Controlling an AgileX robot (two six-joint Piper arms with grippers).
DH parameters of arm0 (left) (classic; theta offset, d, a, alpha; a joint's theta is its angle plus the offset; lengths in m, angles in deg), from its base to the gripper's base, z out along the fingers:
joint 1: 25.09 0.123 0 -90
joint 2: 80.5 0 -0.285 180
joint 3: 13.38 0 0.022 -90
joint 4: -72.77 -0.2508 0 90
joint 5: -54.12 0 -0.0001 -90
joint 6: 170.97 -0.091 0 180
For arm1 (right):
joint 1: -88.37 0.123 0 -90
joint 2: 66.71 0 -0.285 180
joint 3: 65.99 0 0.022 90
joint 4: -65.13 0.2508 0 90
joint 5: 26.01 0 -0.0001 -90
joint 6: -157.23 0.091 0 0
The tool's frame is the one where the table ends.
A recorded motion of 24 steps. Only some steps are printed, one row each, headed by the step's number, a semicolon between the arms.
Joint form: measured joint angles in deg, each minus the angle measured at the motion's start. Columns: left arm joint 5, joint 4, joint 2, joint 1, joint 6, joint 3; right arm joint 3, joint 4, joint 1, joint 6, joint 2, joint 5.
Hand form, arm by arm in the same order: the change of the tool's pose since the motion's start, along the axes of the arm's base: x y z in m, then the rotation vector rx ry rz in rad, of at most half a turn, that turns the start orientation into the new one. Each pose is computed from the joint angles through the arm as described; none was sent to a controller.
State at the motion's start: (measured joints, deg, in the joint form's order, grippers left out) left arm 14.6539 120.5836 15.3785 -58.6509 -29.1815 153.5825; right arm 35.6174 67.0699 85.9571 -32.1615 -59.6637 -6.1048
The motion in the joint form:
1: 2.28 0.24 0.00 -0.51 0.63 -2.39; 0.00 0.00 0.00 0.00 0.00 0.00
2: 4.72 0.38 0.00 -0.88 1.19 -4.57; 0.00 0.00 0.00 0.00 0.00 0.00
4: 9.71 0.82 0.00 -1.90 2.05 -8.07; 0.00 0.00 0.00 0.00 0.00 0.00
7: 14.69 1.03 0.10 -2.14 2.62 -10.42; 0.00 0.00 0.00 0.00 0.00 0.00
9: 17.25 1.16 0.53 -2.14 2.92 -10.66; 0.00 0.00 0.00 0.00 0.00 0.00
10: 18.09 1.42 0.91 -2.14 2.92 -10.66; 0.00 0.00 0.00 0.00 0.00 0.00
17: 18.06 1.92 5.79 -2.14 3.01 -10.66; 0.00 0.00 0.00 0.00 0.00 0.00
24: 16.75 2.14 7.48 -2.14 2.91 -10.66; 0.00 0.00 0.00 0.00 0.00 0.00
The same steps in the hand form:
1: -0.0028 0.0008 -0.0112 0.0109 0.0169 0.0275; 0.0000 0.0000 0.0000 0.0000 0.0000 0.0000
2: -0.0048 0.0023 -0.0213 0.0219 0.0261 0.0579; 0.0000 0.0000 0.0000 0.0000 0.0000 0.0000
4: -0.0086 0.0037 -0.0366 0.0360 0.0272 0.1127; 0.0000 0.0000 0.0000 0.0000 0.0000 0.0000
7: -0.0072 0.0075 -0.0466 0.0448 0.0063 0.1752; 0.0000 0.0000 0.0000 0.0000 0.0000 0.0000
9: -0.0033 0.0081 -0.0488 0.0427 -0.0125 0.2095; 0.0000 0.0000 0.0000 0.0000 0.0000 0.0000
10: -0.0015 0.0078 -0.0504 0.0421 -0.0156 0.2215; 0.0000 0.0000 0.0000 0.0000 0.0000 0.0000
17: 0.0053 0.0027 -0.0781 0.0934 0.0542 0.2249; 0.0000 0.0000 0.0000 0.0000 0.0000 0.0000
24: 0.0052 0.0008 -0.0884 0.1140 0.0944 0.2103; 0.0000 0.0000 0.0000 0.0000 0.0000 0.0000

